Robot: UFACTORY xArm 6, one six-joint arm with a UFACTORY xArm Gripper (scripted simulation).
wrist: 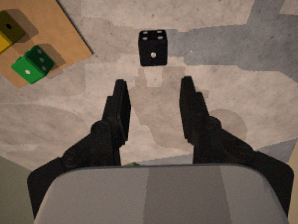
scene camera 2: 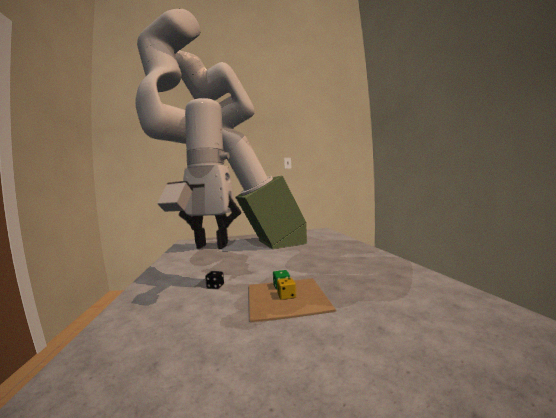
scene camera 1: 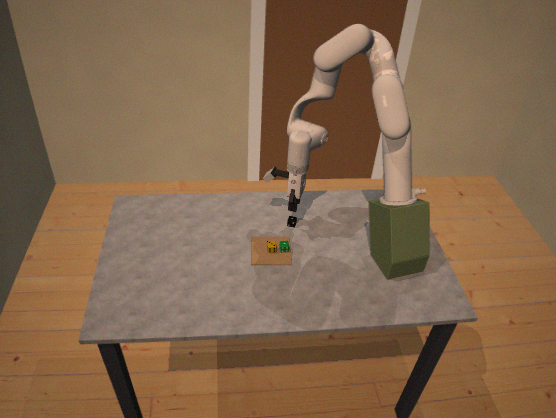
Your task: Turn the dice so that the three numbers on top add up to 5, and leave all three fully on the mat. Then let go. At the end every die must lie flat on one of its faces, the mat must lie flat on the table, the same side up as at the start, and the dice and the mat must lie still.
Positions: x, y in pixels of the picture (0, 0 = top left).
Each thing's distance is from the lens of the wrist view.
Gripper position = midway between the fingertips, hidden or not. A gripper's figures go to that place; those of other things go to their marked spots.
my gripper (wrist: 154, 91): 0.14 m
green die (wrist: 33, 65): 0.23 m
